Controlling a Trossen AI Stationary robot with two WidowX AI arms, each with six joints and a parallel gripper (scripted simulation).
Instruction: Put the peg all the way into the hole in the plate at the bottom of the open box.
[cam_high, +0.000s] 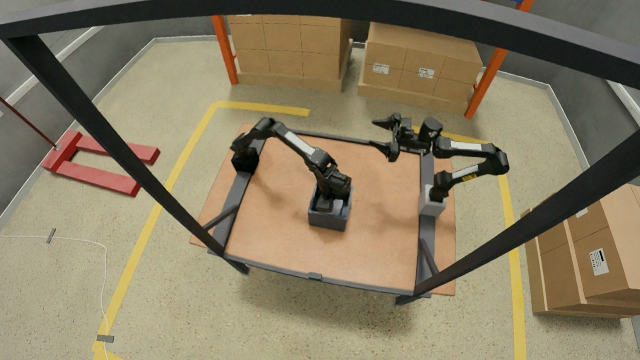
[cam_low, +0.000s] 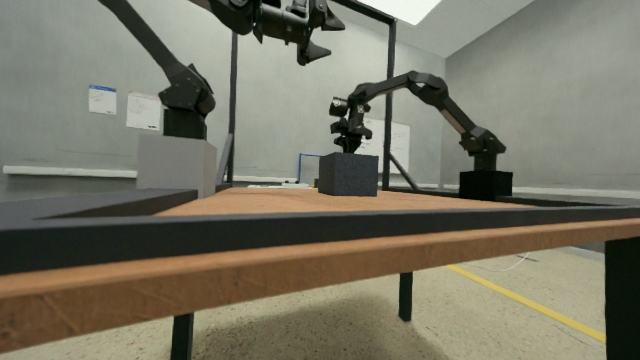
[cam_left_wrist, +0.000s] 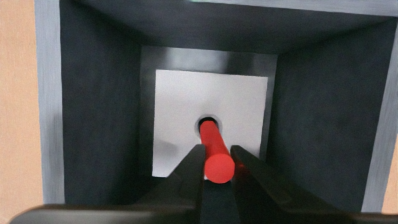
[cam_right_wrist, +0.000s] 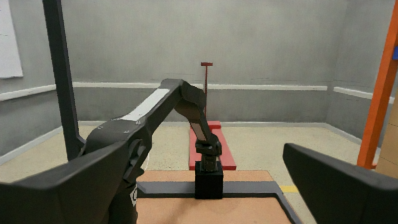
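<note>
My left hand is 60 mm above the red peg. The rest, counted from my left hand: dark frame rail 430 mm ahead, 30 mm to the left, 150 mm below; then light plate 120 mm below.
</note>
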